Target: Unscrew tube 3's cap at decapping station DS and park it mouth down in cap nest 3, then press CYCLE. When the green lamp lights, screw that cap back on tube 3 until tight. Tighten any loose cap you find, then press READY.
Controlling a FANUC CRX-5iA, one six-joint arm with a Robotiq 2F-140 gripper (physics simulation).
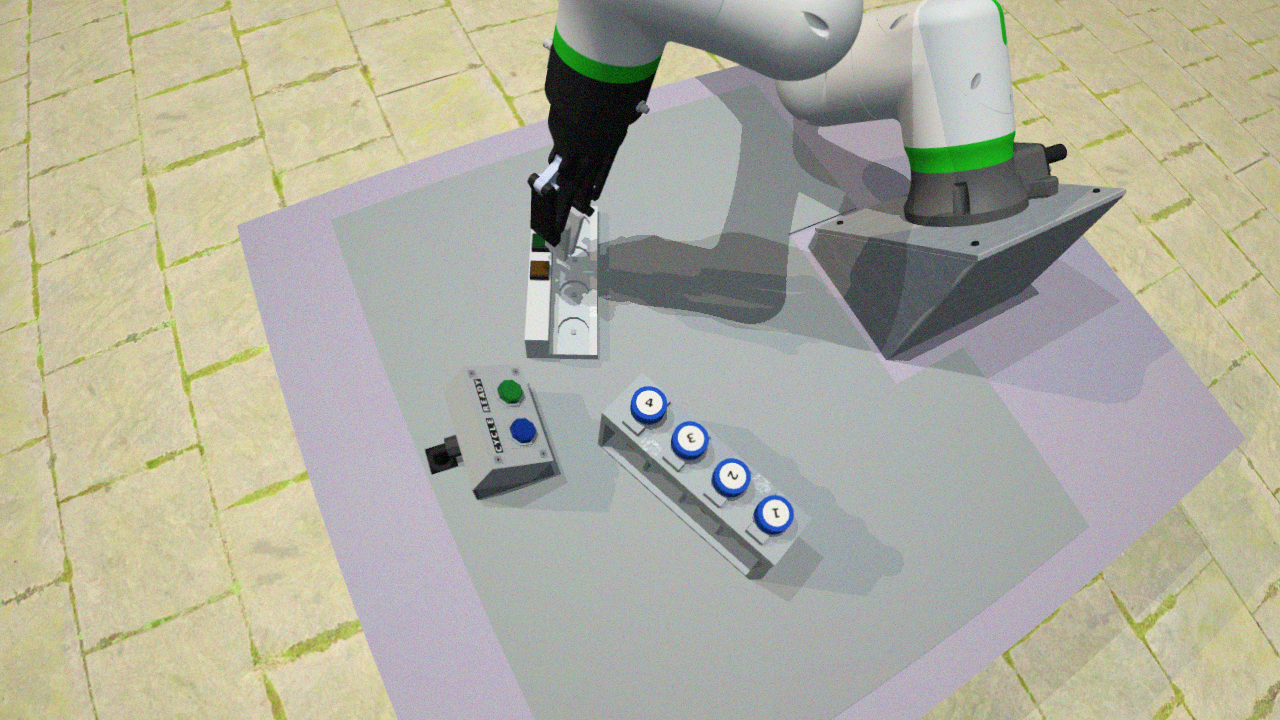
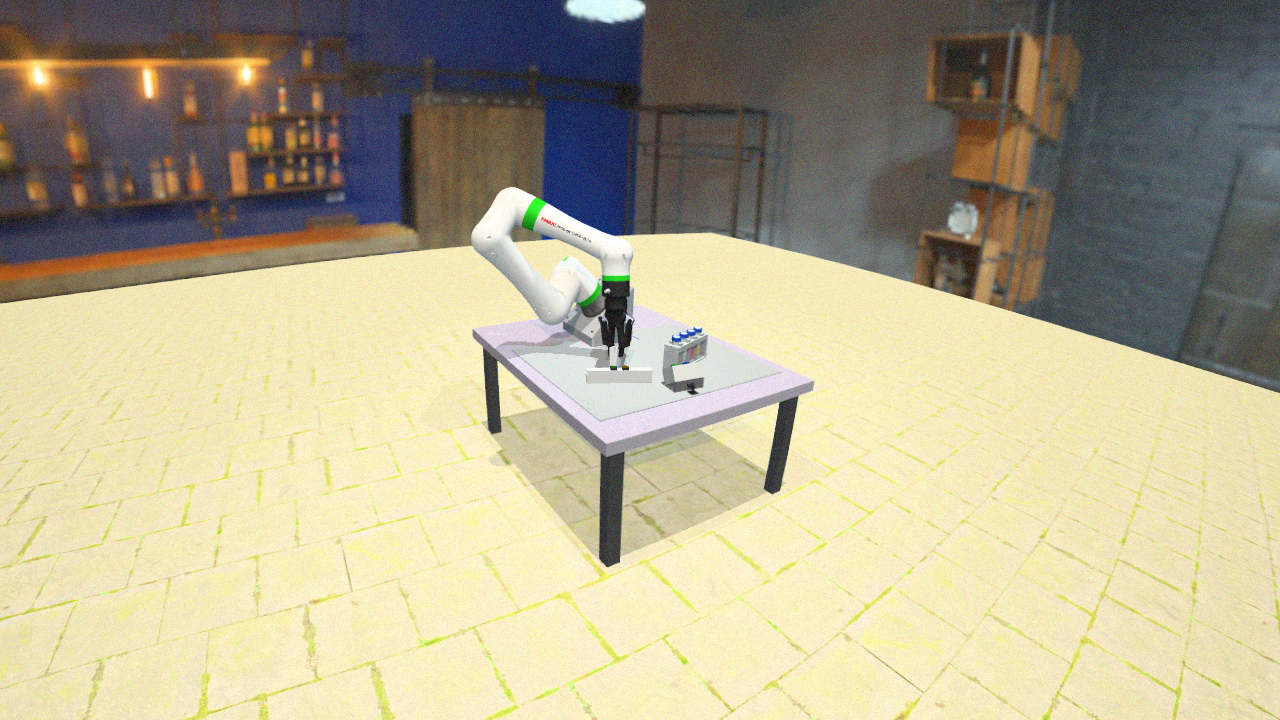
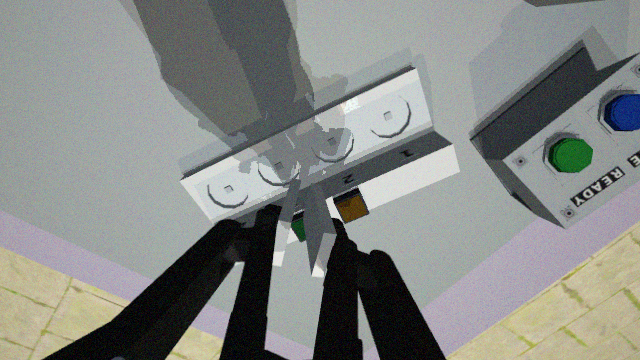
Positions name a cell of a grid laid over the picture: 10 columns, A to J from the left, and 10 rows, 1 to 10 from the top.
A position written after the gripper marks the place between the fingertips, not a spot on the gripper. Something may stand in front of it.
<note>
In view: the gripper (image 1: E4), a cap 3 (image 1: F7), a cap 4 (image 1: F6), a cap 2 (image 1: F7), a cap 1 (image 1: G8) and a green button (image 3: I5).
The gripper also shows in image 2 (image 2: E6) and in image 3 (image 3: E6). Image 3 misses the cap 3: it is out of frame. Image 3 misses the cap 4: it is out of frame.
</note>
